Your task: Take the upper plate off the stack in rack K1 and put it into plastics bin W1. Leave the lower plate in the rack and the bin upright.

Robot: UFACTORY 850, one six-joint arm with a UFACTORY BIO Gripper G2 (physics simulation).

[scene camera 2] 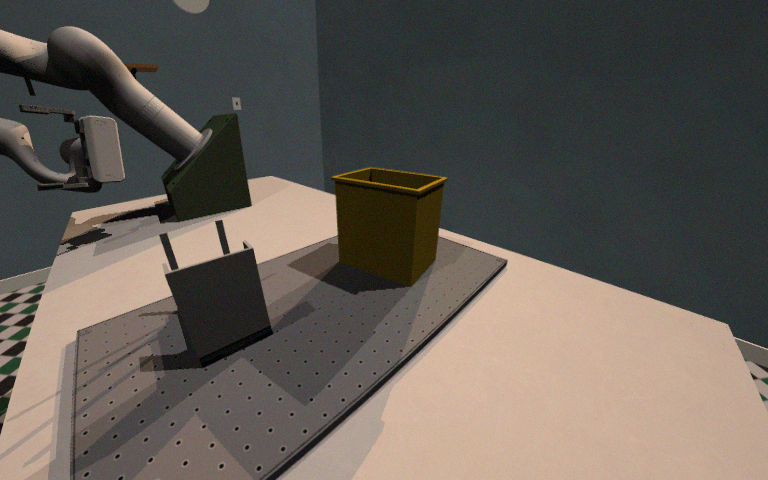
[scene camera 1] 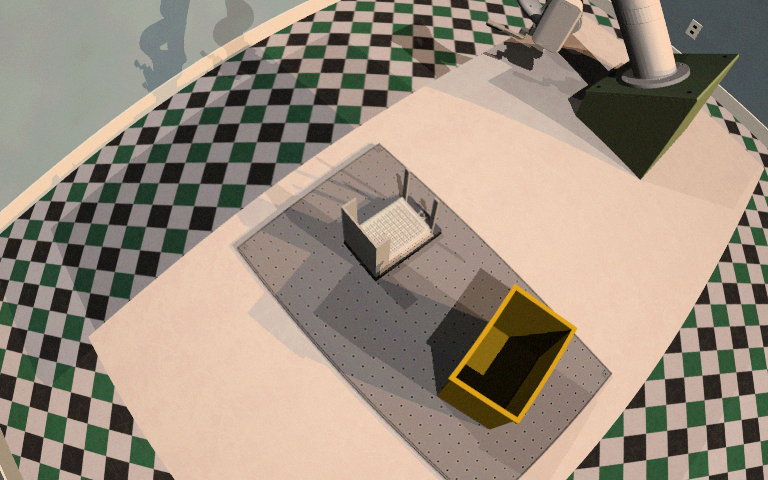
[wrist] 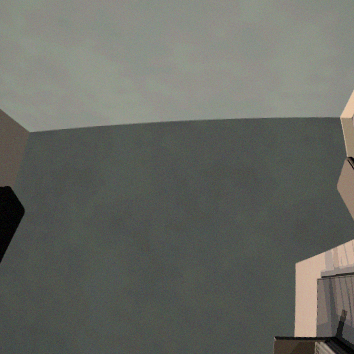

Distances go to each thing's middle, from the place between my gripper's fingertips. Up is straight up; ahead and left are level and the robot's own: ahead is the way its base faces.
The gridded plate [scene camera 1: 399, 221] is 520 mm ahead of my hand, 210 mm below it and 180 mm to the left of it.
